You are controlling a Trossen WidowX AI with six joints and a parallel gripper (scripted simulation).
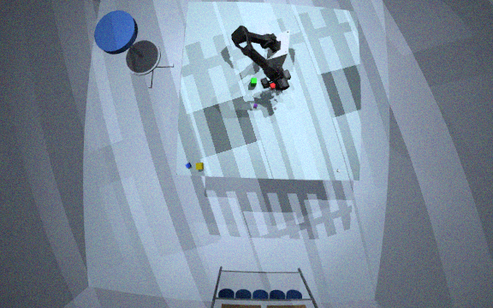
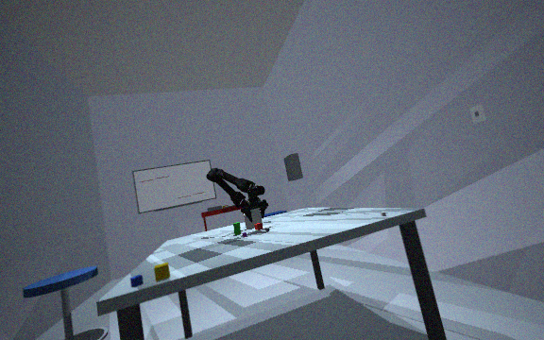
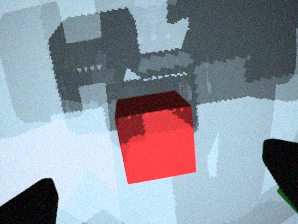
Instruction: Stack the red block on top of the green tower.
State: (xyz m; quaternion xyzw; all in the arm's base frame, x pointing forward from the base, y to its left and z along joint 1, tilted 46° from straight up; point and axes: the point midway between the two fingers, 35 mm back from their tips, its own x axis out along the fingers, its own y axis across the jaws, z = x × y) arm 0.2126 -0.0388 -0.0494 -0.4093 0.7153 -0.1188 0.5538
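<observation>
Now: gripper tip 40 mm above the red block. From my gripper tip the other things lie so: blue block: 590 mm ahead, 530 mm to the right, 40 mm below; then yellow block: 590 mm ahead, 450 mm to the right, 40 mm below; then purple block: 150 mm ahead, 110 mm to the right, 50 mm below.
</observation>
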